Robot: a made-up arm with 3 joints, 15 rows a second.
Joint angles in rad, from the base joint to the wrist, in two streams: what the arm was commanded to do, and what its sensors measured. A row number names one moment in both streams.
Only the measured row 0 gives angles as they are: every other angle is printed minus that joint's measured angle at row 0.
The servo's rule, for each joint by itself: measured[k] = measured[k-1] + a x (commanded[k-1-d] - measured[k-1]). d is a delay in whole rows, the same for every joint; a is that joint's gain. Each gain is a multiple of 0.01, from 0.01 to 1. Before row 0 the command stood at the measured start. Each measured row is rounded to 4 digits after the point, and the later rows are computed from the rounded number. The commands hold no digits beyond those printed.
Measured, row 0:
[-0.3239, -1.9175, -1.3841]
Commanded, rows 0 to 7:
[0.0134, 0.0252, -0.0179]
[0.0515, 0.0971, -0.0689]
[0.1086, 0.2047, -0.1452]
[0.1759, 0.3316, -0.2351]
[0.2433, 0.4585, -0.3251]
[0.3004, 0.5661, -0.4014]
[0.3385, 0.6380, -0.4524]
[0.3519, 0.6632, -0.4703]
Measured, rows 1 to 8:
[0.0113, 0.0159, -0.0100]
[0.0451, 0.0671, -0.0430]
[0.0984, 0.1538, -0.1002]
[0.1635, 0.2658, -0.1757]
[0.2305, 0.3872, -0.2594]
[0.2892, 0.4999, -0.3389]
[0.3306, 0.5869, -0.4025]
[0.3485, 0.6350, -0.4405]
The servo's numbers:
d 0
a 0.84 0.63 0.56

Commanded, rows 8 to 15:
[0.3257, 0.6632, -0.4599]
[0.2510, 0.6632, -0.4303]
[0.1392, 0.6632, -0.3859]
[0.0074, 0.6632, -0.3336]
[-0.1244, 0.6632, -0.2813]
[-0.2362, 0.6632, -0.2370]
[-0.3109, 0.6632, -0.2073]
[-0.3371, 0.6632, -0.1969]
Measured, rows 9 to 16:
[0.3293, 0.6528, -0.4514]
[0.2635, 0.6594, -0.4396]
[0.1591, 0.6618, -0.4095]
[0.0317, 0.6627, -0.3670]
[-0.0994, 0.6630, -0.3190]
[-0.2143, 0.6631, -0.2731]
[-0.2954, 0.6632, -0.2363]
[-0.3304, 0.6632, -0.2142]

